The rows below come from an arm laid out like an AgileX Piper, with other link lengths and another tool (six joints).
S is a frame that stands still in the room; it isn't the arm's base.
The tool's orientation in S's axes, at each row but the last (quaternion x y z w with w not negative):
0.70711, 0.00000, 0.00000, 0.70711
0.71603, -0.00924, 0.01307, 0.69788
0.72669, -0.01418, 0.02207, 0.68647
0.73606, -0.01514, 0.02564, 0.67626
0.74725, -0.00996, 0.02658, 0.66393
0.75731, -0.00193, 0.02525, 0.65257
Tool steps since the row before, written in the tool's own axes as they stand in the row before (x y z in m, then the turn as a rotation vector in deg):
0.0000, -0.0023, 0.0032, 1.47, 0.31, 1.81
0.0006, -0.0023, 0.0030, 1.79, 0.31, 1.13
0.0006, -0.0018, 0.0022, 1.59, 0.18, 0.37
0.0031, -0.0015, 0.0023, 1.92, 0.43, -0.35
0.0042, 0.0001, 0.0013, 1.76, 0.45, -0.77
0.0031, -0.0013, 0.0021, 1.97, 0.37, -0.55
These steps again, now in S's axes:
0.0000, -0.0032, -0.0023, 1.47, -1.81, 0.31
0.0007, -0.0029, -0.0024, 1.79, -1.13, 0.34
0.0007, -0.0021, -0.0019, 1.58, -0.36, 0.24
0.0032, -0.0021, -0.0015, 1.89, 0.34, 0.57
0.0042, -0.0012, 0.0002, 1.71, 0.75, 0.63
0.0032, -0.0018, -0.0015, 1.93, 0.55, 0.53

